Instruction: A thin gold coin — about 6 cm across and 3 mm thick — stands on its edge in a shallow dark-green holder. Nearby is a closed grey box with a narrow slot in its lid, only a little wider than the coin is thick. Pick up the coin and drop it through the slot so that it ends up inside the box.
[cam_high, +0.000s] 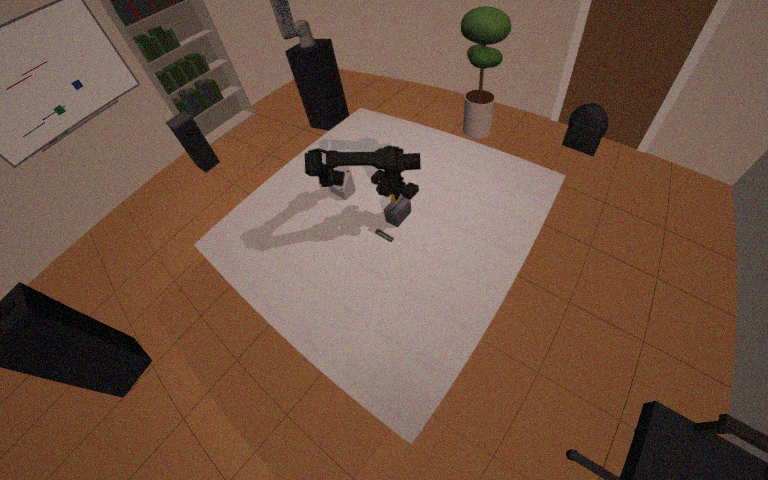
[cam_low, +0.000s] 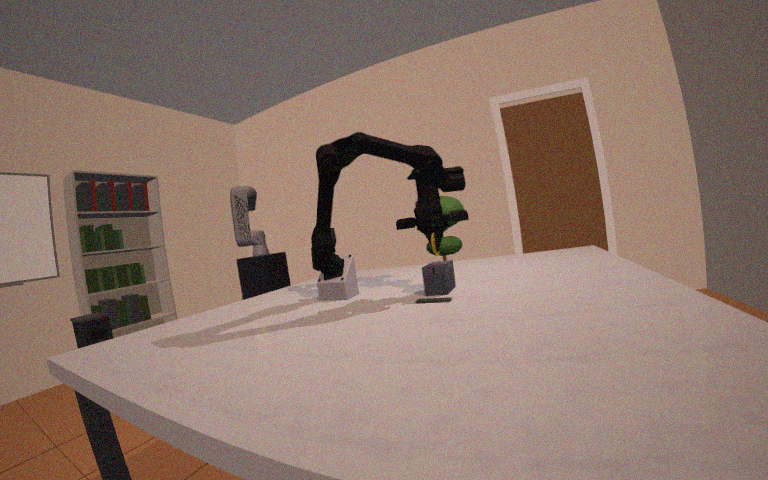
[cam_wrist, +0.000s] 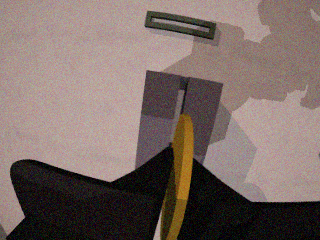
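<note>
My gripper tip is 2 cm below the gold coin.
</note>
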